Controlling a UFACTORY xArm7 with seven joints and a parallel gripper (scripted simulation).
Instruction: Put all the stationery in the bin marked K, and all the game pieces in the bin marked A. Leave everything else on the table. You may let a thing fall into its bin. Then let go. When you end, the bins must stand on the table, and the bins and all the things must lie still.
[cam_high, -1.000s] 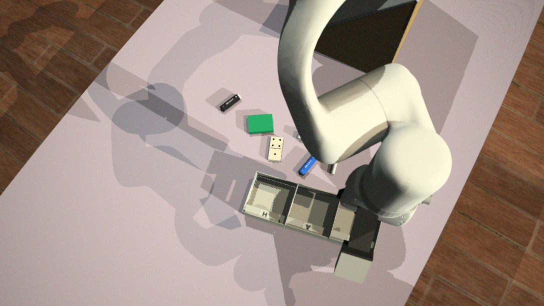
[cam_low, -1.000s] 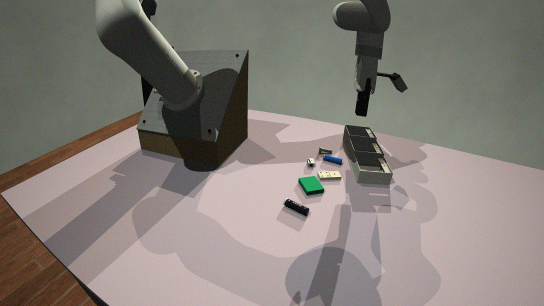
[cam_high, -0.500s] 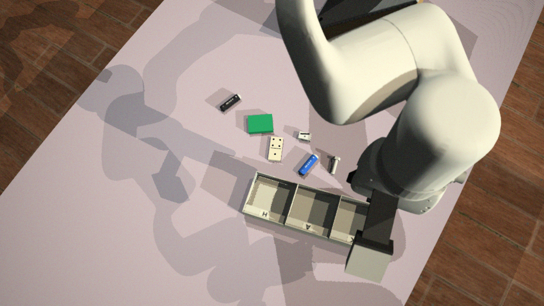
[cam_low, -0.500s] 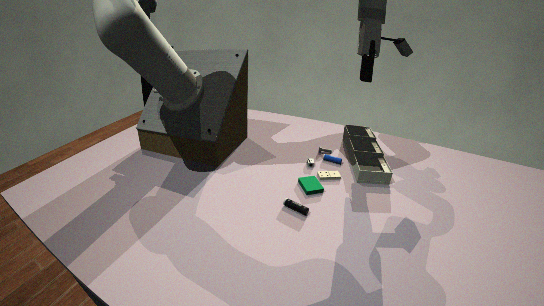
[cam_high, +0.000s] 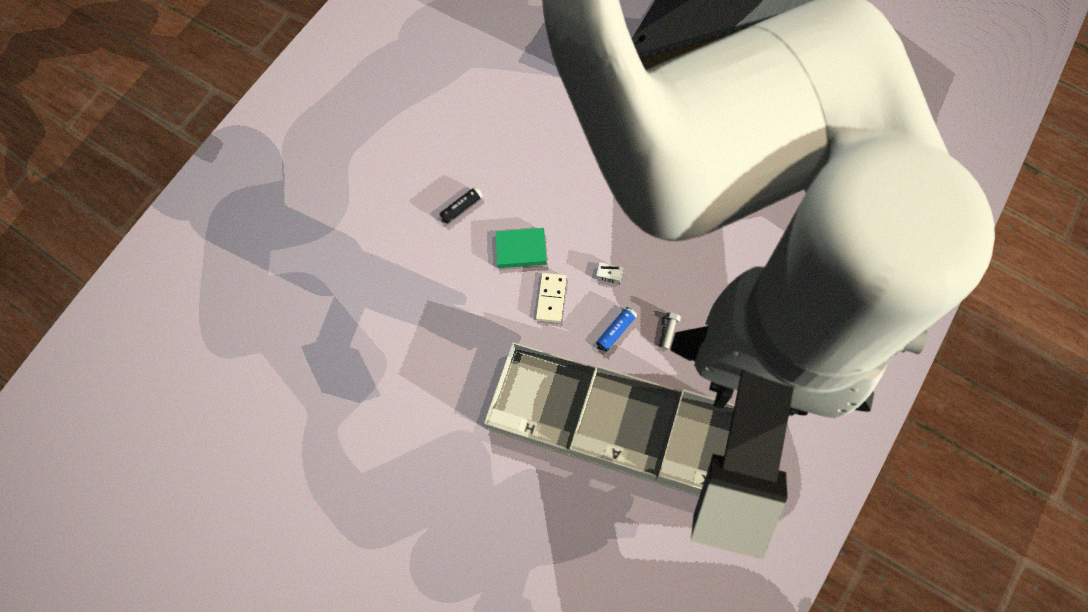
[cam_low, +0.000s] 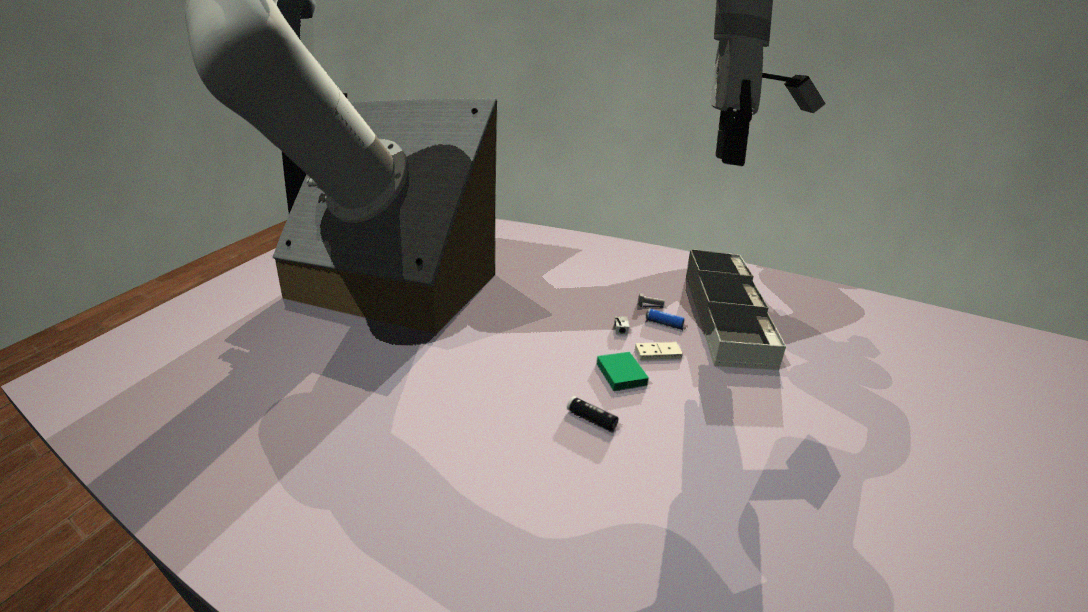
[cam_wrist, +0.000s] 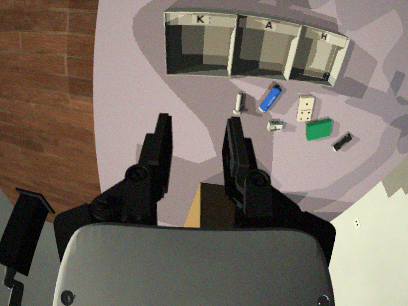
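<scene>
Right now my hand is 21 cm above the domino, 20 cm to the left of it and 8 cm past it. Also, from my hand: three-part bin row (19 cm below, 8 cm to the right, 2 cm ahead); then blue battery (21 cm below, 13 cm to the right, 7 cm behind); then bolt (21 cm below, 9 cm behind, 8 cm to the right).
</scene>
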